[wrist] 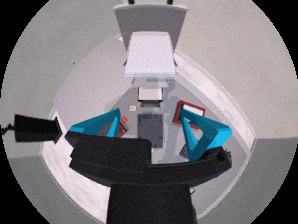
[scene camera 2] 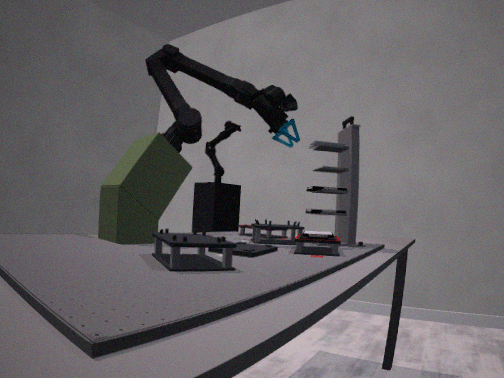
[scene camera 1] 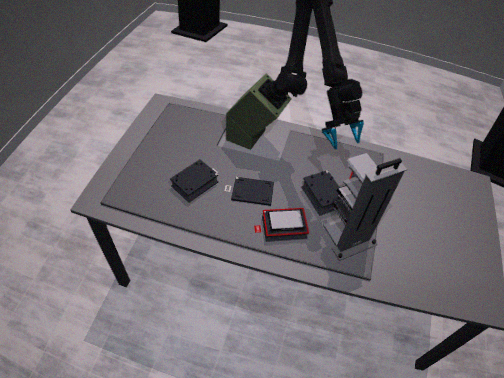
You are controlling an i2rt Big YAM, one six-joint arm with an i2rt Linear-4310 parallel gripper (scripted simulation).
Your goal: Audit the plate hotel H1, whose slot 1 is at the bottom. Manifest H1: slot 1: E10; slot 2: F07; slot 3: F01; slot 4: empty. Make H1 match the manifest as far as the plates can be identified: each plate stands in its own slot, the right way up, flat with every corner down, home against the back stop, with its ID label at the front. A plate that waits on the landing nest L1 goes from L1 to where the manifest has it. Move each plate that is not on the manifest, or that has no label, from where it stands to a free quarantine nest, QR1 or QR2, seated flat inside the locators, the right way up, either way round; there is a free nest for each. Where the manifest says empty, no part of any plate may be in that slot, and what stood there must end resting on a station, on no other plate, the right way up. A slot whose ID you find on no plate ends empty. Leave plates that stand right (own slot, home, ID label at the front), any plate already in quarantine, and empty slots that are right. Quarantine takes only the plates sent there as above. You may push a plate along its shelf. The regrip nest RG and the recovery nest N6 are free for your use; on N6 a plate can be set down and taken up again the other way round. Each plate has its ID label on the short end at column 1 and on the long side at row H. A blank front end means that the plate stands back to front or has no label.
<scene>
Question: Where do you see a plate hotel H1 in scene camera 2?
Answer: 345,226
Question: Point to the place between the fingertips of the gripper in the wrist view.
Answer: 150,111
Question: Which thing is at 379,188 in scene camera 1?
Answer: A plate hotel H1.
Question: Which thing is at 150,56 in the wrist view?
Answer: A white-topped plate.
</scene>
